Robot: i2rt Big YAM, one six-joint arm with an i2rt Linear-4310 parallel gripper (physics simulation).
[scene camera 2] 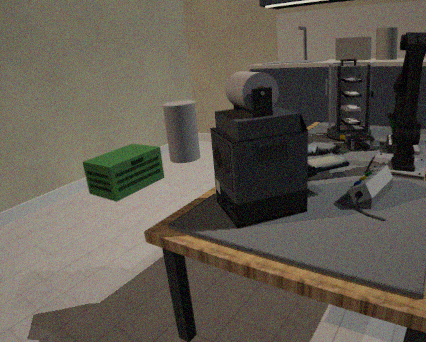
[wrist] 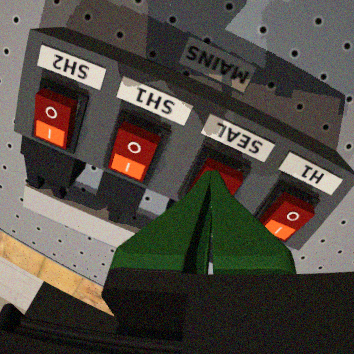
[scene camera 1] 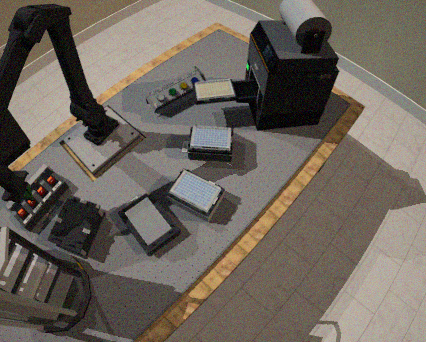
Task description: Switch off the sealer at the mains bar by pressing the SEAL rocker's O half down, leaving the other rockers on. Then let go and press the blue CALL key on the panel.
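Places are measured from the arm's base along level axes (x ahead, y left, z up), in metres.
Where they show: gripper, between the fingertips: (wrist: 211, 179) (scene camera 1: 32, 200); arm's base, origin of its link: (scene camera 2: 402, 165) (scene camera 1: 101, 130).
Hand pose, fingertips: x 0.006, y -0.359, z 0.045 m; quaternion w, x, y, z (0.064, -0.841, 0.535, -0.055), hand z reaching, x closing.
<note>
Things, the pixels of their centre, and the offset from my fingertips. "spot": a spot on its surface instead.
- grey mains bar, a spot on its surface: (wrist: 97, 119) spot: 0.001 m back, 0.070 m left, 0.023 m down
- SEAL rocker, middle of its body: (wrist: 212, 187) 0.013 m back, 0.006 m right, 0.017 m down
- SH2 rocker, middle of its body: (wrist: 53, 119) 0.007 m back, 0.094 m left, 0.017 m down
- SH1 rocker, middle of its body: (wrist: 132, 152) 0.010 m back, 0.044 m left, 0.017 m down
- H1 rocker, middle of its body: (wrist: 284, 217) 0.016 m back, 0.056 m right, 0.017 m down
- sloped key panel, middle of its body: (scene camera 2: 371, 183) (scene camera 1: 175, 89) 0.135 m ahead, 0.645 m left, 0.021 m down
- blue key, middle of its body: (scene camera 1: 194, 80) 0.184 m ahead, 0.706 m left, 0.001 m up
- black machine, middle of its body: (scene camera 2: 257, 143) (scene camera 1: 291, 61) 0.505 m ahead, 0.819 m left, 0.165 m up
- pale-topped plate, middle of its body: (scene camera 1: 214, 89) (scene camera 2: 324, 160) 0.304 m ahead, 0.651 m left, 0.059 m up
- grey-topped block, middle of its body: (scene camera 1: 147, 220) (scene camera 2: 321, 146) 0.362 m ahead, 0.168 m left, 0.029 m down
- black device, middle of its body: (scene camera 1: 76, 225) (scene camera 2: 358, 139) 0.179 m ahead, 0.028 m left, 0.025 m down
The grey mains bar (scene camera 1: 49, 204) (wrist: 97, 119) shows its SH2, SH1, SEAL and H1 rockers. My gripper (scene camera 1: 28, 194) (wrist: 211, 179) is shut and empty, its green fingertips over the SEAL rocker (wrist: 226, 176). They hide that rocker's O mark and lower half; contact is unclear. The SH2 rocker (wrist: 55, 117), SH1 rocker (wrist: 133, 150) and H1 rocker (wrist: 289, 215) have lit orange I halves. In scene camera 1, SEAL's spot near the fingertips also glows orange. The sloped key panel (scene camera 1: 175, 104) (scene camera 2: 377, 186) has a blue key (scene camera 1: 195, 80) at its far right end.
A black machine (scene camera 1: 295, 85) (scene camera 2: 260, 165) with a white roll and a green light stands at the back right. A pale-topped plate (scene camera 1: 215, 90) lies beside the panel. Two blue-topped plates (scene camera 1: 211, 138) (scene camera 1: 196, 191), a grey-topped block (scene camera 1: 147, 220) and a black device (scene camera 1: 77, 225) stand mid-table.
</note>
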